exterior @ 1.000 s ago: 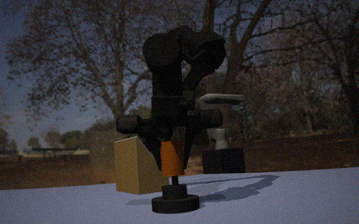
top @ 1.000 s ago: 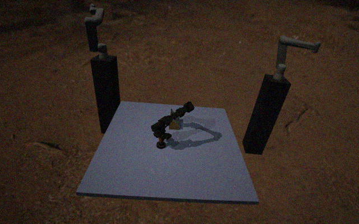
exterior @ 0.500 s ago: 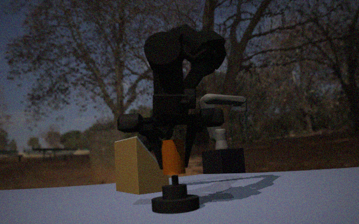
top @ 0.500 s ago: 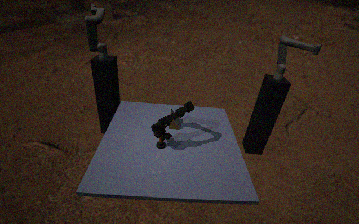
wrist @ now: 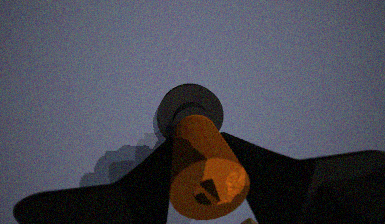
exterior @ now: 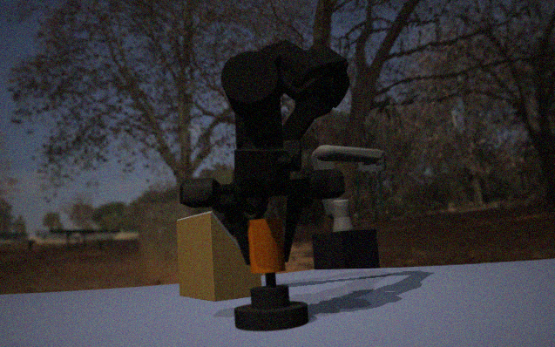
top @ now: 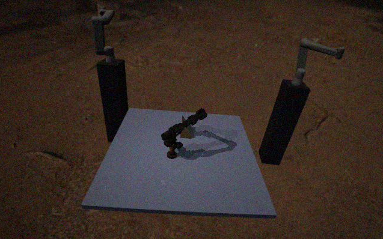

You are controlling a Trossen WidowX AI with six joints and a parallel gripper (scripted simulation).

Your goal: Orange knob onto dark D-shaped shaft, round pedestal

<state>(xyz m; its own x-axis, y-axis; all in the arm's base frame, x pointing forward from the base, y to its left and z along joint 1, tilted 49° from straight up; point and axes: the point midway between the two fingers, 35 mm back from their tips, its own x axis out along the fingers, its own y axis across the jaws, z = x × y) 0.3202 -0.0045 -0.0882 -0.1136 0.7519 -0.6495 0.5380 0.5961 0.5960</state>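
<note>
My gripper tip is 2 cm below the orange knob. The rest, counted from my gripper tip: pedestal 4 cm below.
</note>
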